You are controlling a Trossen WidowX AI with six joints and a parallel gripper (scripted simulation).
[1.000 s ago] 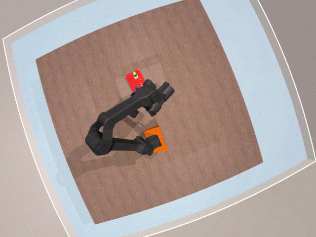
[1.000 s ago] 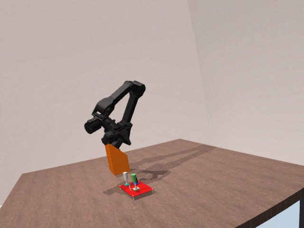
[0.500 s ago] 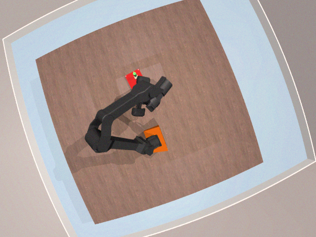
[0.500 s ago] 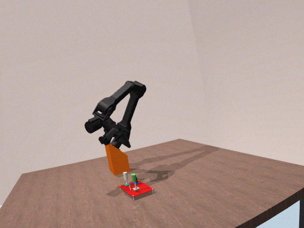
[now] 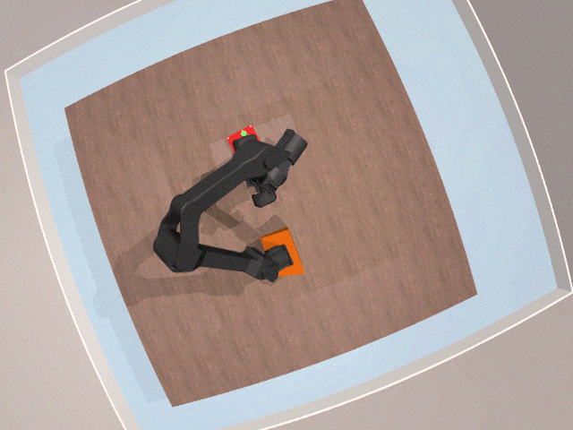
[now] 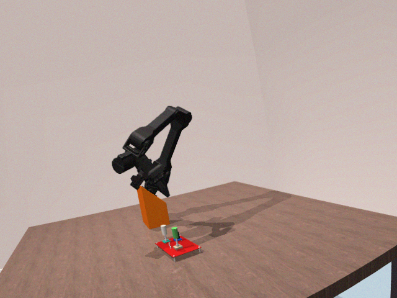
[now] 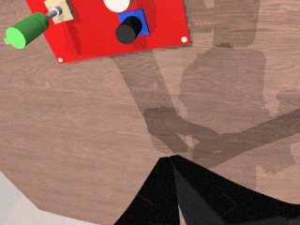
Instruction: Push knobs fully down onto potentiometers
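Right now my gripper tip is 4 cm short of the cream knob, 5 cm to the left of it and 10 cm above it. Round my gripper tip: green knob (13 cm ahead, 4 cm to the right, 9 cm below).
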